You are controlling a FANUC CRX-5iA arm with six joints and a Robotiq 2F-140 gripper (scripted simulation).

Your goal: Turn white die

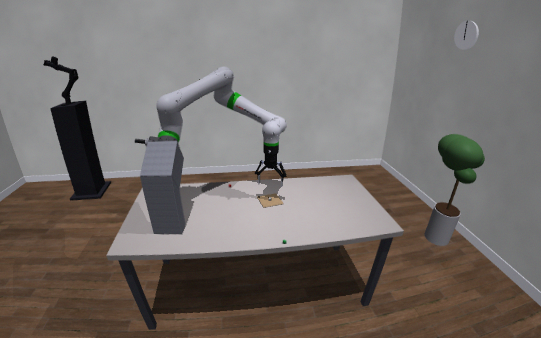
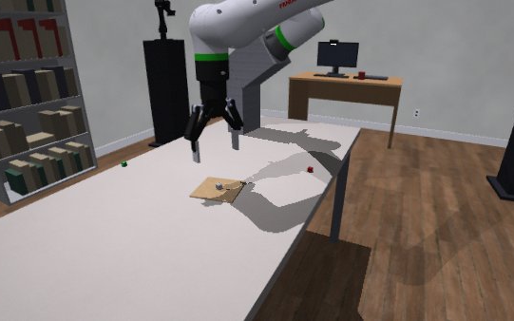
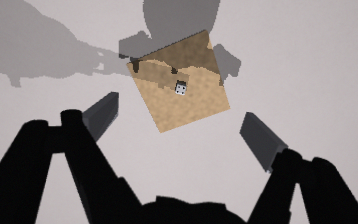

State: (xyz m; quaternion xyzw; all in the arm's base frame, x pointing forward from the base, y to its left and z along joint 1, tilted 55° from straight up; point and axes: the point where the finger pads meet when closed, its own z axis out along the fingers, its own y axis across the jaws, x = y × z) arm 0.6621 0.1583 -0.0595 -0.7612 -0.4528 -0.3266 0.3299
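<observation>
Right now the white die is 120 mm below my hand. Also, from my hand: red die (250 mm behind, 240 mm to the left, 120 mm below); tan mat (130 mm below); green die (440 mm to the right, 120 mm below, 20 mm behind).
</observation>
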